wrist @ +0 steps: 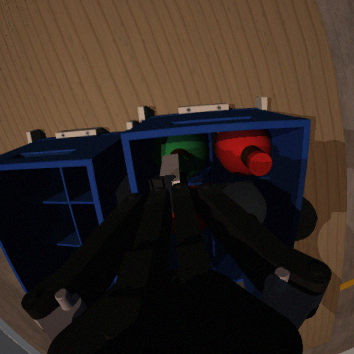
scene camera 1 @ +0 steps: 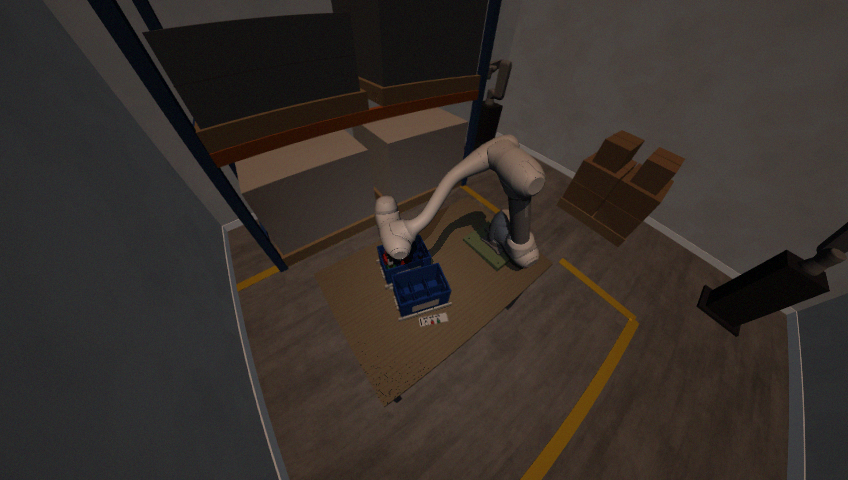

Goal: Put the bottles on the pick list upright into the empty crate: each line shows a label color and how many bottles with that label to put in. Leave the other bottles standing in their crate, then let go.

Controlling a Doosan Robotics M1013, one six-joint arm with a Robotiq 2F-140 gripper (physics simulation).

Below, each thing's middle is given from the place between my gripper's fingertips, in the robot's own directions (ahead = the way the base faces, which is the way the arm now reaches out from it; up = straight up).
My gripper is now 1 cm to the left of the green bottle [wrist: 192,150] and 8 cm above it.
